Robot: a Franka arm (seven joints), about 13 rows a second.
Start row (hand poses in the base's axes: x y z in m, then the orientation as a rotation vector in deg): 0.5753, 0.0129, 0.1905, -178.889, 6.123, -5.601
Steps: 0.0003, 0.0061, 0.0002, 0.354, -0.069, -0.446; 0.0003, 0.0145, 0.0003, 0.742, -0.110, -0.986; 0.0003, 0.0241, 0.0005, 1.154, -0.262, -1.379; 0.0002, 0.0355, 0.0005, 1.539, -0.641, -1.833; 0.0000, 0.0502, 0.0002, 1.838, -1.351, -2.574; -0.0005, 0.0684, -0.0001, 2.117, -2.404, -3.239; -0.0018, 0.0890, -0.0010, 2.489, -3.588, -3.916; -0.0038, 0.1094, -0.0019, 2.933, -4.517, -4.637; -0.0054, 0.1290, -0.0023, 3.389, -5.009, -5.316
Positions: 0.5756, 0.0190, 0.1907, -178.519, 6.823, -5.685; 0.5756, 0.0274, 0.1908, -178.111, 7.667, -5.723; 0.5756, 0.0370, 0.1910, -177.671, 8.277, -5.928; 0.5755, 0.0484, 0.1910, -177.234, 8.976, -6.487; 0.5753, 0.0631, 0.1907, -176.830, 10.111, -7.566; 0.5748, 0.0813, 0.1904, -176.399, 11.119, -9.170; 0.5735, 0.1019, 0.1895, -175.838, 12.137, -10.959; 0.5715, 0.1223, 0.1886, -175.214, 13.219, -12.340; 0.5699, 0.1419, 0.1882, -174.631, 14.238, -13.043
